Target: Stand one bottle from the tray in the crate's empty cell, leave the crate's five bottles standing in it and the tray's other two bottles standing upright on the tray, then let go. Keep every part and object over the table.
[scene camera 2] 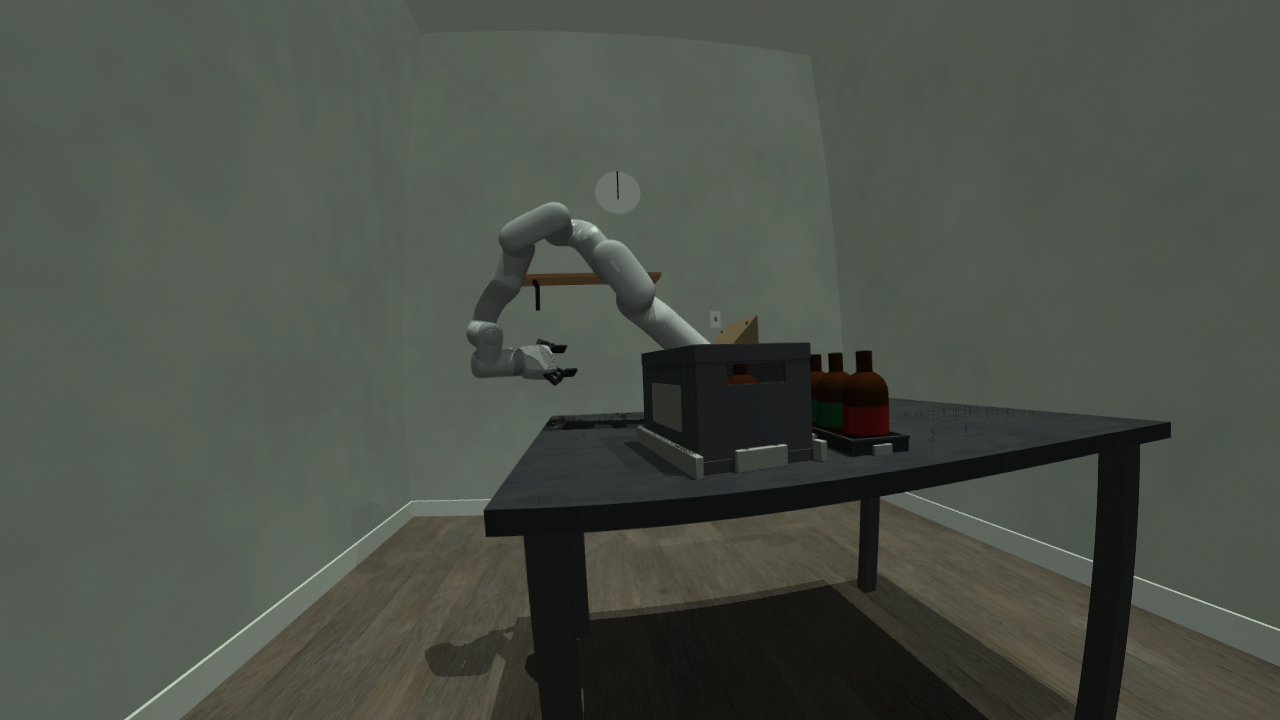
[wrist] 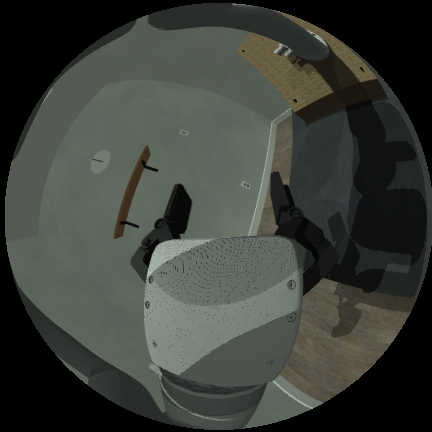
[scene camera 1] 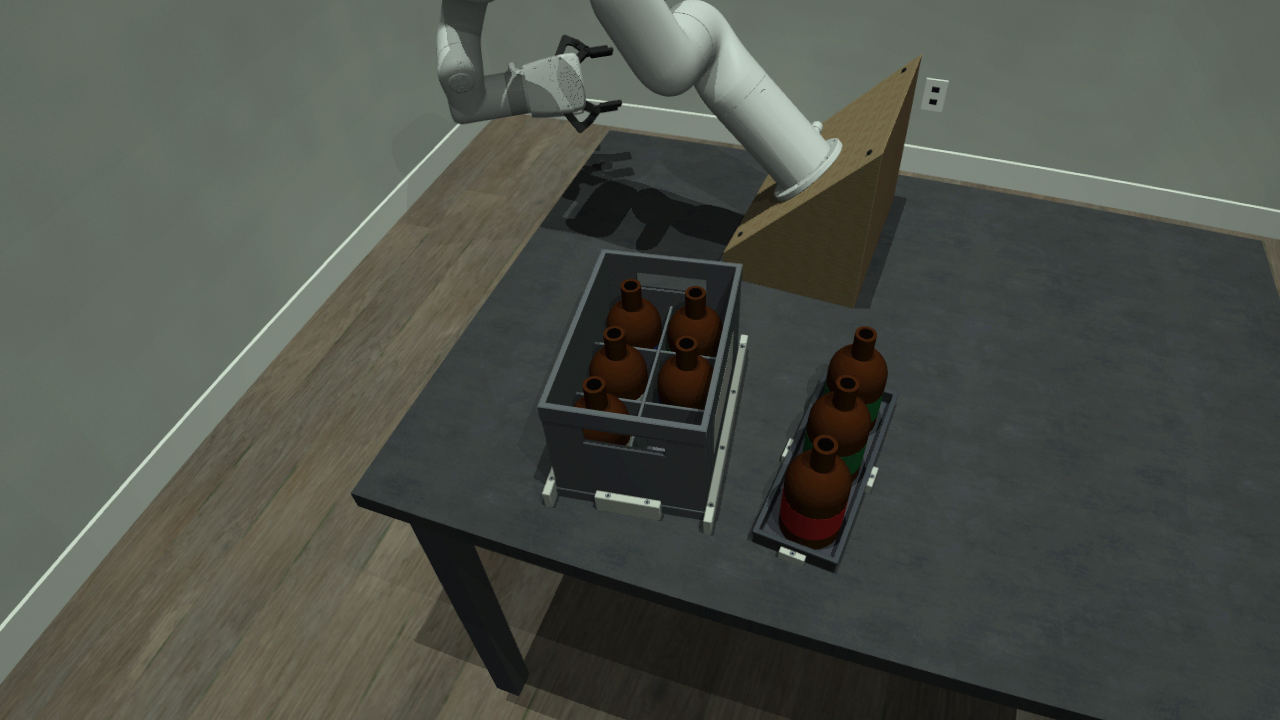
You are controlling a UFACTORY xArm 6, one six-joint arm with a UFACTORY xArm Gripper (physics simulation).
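Frame: origin at the arm's base, x ahead, y left, z up, level; metres.
Where they show: gripper, fingertip midpoint: [scene camera 2: 570, 360] [wrist: 226, 186] [scene camera 1: 617, 77]; arm's base, link origin: [scene camera 1: 809, 171].
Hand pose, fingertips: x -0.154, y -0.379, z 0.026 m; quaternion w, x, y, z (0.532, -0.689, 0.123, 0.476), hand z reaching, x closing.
Things, the pixels of their top centre, and the offset from my fingertips.
- dark grey crate, top centre: [scene camera 1: 648, 329] [scene camera 2: 714, 348] 0.570 m ahead, 0.278 m left, 0.003 m down
- front bottle, top centre: [scene camera 1: 825, 444] [scene camera 2: 863, 350] 0.656 m ahead, 0.510 m left, 0.017 m down
- middle bottle, top centre: [scene camera 1: 847, 383] [scene camera 2: 835, 352] 0.565 m ahead, 0.515 m left, 0.017 m down
- rear bottle, top centre: [scene camera 1: 866, 333] 0.480 m ahead, 0.520 m left, 0.017 m down
A dark grey crate [scene camera 1: 626, 463] [scene camera 2: 756, 416] stands on the table with five brown bottles upright in its cells. Its front right cell, in scene camera 1, holds no bottle. Right of it, a narrow dark tray [scene camera 1: 866, 488] [scene camera 2: 897, 444] bears three upright brown bottles in a row: the front bottle [scene camera 1: 813, 501] [scene camera 2: 864, 398] has a red label, and the middle bottle [scene camera 1: 838, 425] [scene camera 2: 834, 394] and the rear bottle [scene camera 1: 857, 368] have green labels. My gripper [scene camera 1: 616, 78] [scene camera 2: 571, 359] [wrist: 226, 186] is open and empty, pointing sideways, high up and well behind the crate.
Pale strips [scene camera 1: 628, 504] [scene camera 2: 760, 457] stand around the crate's base, and small pale blocks [scene camera 1: 791, 554] edge the tray. The arm's wooden wedge base [scene camera 1: 796, 255] [wrist: 345, 97] stands behind the crate and tray. The near table edge [scene camera 1: 572, 570] runs in front of both.
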